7 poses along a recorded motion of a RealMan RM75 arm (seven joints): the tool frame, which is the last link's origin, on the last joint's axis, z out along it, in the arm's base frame.
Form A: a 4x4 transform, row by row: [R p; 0 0 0 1], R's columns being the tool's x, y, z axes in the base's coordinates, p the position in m. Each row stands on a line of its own.
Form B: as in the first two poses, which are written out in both.
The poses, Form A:
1:
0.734 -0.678 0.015 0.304
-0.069 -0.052 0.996 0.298
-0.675 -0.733 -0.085 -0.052
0 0 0 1
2:
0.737 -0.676 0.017 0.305
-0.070 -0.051 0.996 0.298
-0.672 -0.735 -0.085 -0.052
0 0 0 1
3:
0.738 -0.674 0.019 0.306
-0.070 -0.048 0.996 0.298
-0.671 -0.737 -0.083 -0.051
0 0 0 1
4:
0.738 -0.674 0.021 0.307
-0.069 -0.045 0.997 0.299
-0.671 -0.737 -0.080 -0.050
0 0 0 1
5:
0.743 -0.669 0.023 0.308
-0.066 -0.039 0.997 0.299
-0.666 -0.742 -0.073 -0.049
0 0 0 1
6:
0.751 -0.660 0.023 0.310
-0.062 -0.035 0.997 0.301
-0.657 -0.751 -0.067 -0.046
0 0 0 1
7:
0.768 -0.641 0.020 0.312
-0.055 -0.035 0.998 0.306
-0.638 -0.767 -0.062 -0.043
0 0 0 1
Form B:
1: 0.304 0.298 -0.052 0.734 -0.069 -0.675 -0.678 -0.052 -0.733
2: 0.305 0.298 -0.052 0.737 -0.070 -0.672 -0.676 -0.051 -0.735
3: 0.306 0.298 -0.051 0.738 -0.070 -0.671 -0.674 -0.048 -0.737
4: 0.307 0.299 -0.050 0.738 -0.069 -0.671 -0.674 -0.045 -0.737
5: 0.308 0.299 -0.049 0.743 -0.066 -0.666 -0.669 -0.039 -0.742
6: 0.310 0.301 -0.046 0.751 -0.062 -0.657 -0.660 -0.035 -0.751
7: 0.312 0.306 -0.043 0.768 -0.055 -0.638 -0.641 -0.035 -0.767
